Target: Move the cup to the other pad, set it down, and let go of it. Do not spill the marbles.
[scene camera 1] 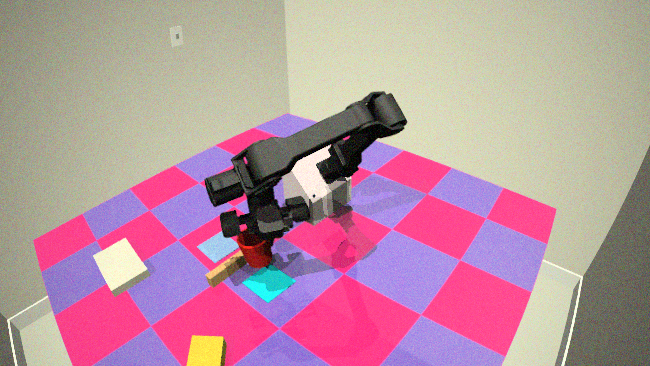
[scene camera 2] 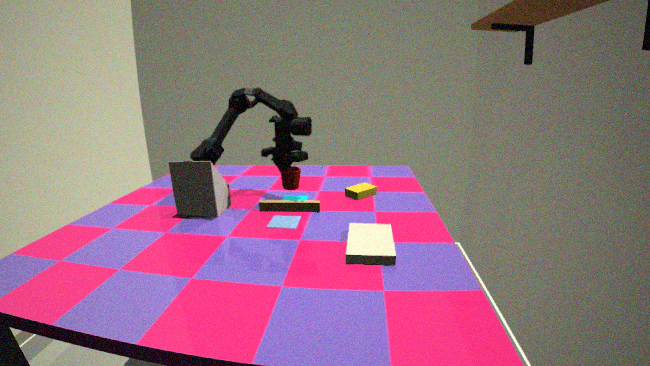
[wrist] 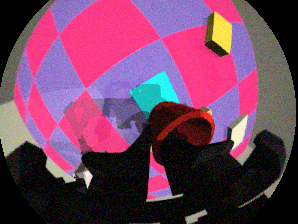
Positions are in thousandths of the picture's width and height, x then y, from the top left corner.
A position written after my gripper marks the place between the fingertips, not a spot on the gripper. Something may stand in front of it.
My gripper shows in scene camera 1 (415, 671), in scene camera 2 (438, 485) and in the wrist view (512, 574).
